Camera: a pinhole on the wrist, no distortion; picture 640 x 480 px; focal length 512.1 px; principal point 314.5 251.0 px. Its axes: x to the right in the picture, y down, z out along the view. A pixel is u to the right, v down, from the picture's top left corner.
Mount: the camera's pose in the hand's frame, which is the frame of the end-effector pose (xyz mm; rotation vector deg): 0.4 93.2 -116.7 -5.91 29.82 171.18
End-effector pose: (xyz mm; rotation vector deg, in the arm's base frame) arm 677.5 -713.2 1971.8 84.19 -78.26 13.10
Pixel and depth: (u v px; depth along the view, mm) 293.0 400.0 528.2
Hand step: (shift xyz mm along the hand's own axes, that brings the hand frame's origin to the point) -21.1 127.1 432.4
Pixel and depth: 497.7 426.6 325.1
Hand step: -143.7 110.5 215.8
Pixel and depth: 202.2 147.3 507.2
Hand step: 98.2 351.5 334.8
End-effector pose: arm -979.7 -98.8 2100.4 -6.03 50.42 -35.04
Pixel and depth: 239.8 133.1 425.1
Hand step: 52.8 323.7 255.2
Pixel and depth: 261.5 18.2 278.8
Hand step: 30.4 304.0 105.3
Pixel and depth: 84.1 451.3 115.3
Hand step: 41.0 85.4 11.0
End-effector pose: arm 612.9 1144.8 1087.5 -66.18 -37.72 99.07
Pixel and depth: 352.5 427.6 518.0
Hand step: -83.7 106.0 426.0
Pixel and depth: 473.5 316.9 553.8
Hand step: -205.3 231.2 412.4
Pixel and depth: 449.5 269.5 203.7
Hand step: -63.6 160.7 72.5
